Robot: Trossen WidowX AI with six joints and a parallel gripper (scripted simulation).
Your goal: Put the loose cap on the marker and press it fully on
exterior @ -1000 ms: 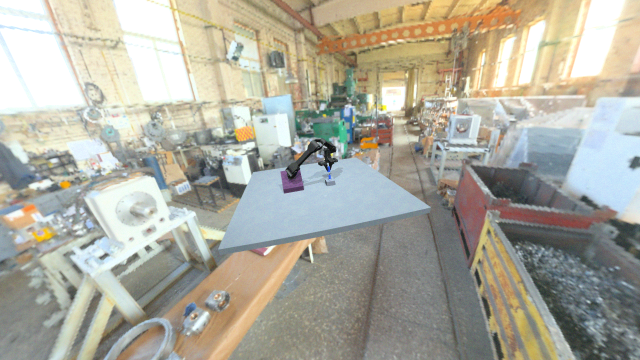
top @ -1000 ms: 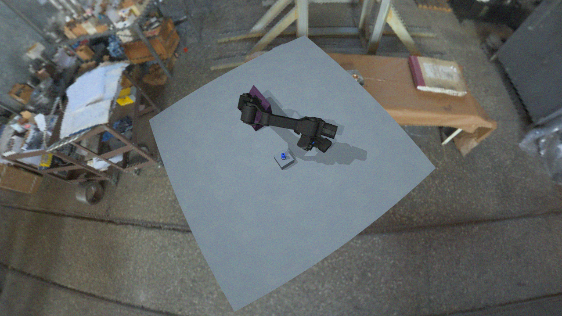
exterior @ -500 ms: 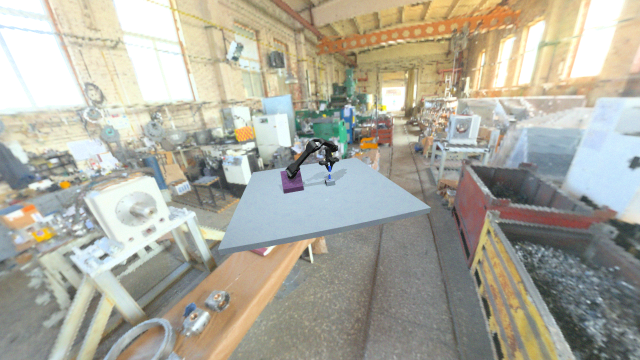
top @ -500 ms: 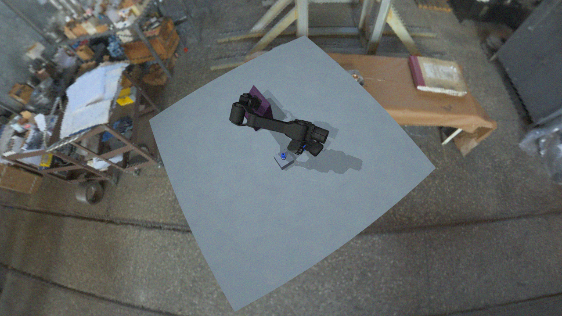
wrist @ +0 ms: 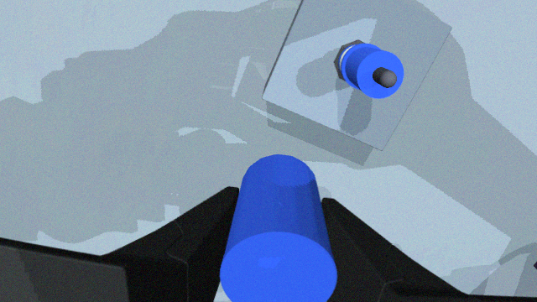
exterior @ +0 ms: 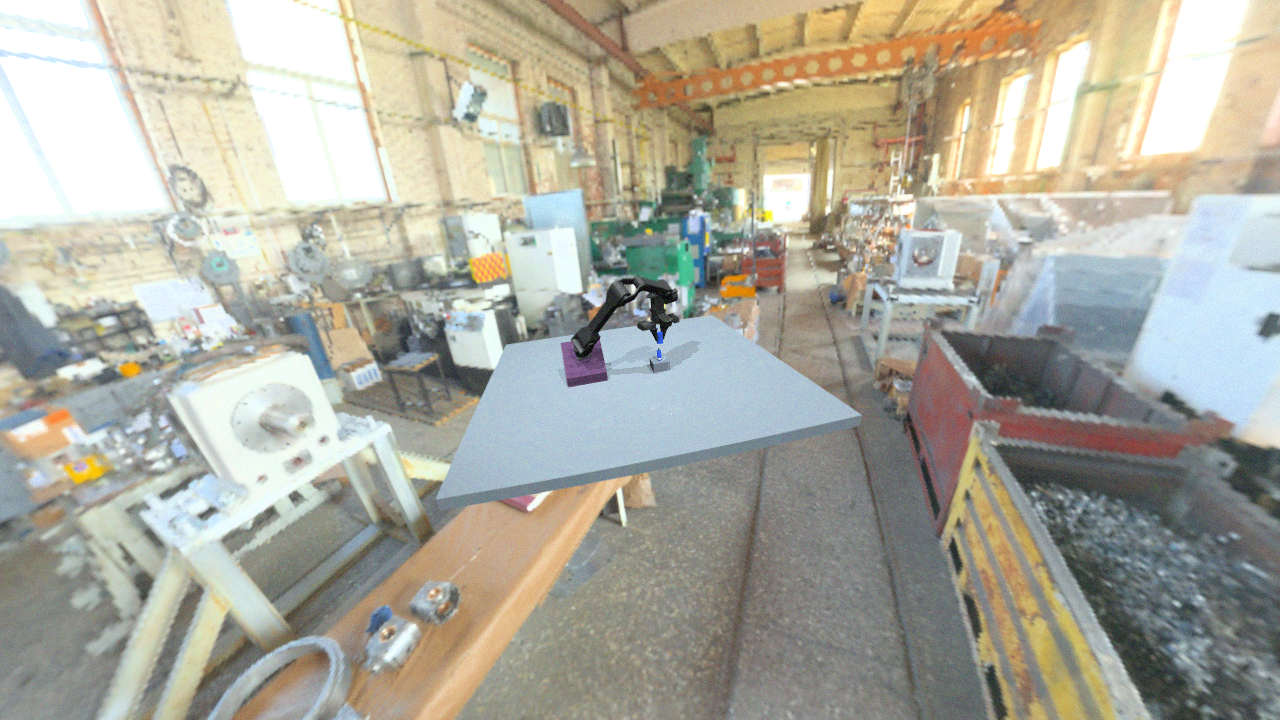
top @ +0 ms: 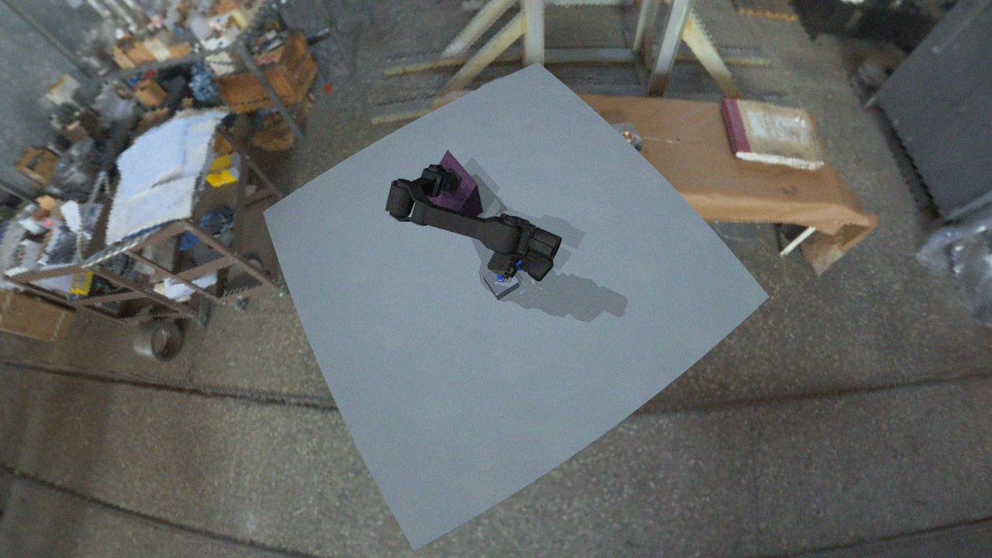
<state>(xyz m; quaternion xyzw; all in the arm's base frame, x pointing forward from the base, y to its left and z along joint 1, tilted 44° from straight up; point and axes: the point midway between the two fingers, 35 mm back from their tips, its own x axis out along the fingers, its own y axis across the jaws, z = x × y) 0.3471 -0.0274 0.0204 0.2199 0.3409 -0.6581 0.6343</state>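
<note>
The holder block lies 3 cm behind my gripper tip, 5 cm to the right of it and 9 cm below it. From my gripper tip the other things lie so: blue cap 1 cm above.
</note>
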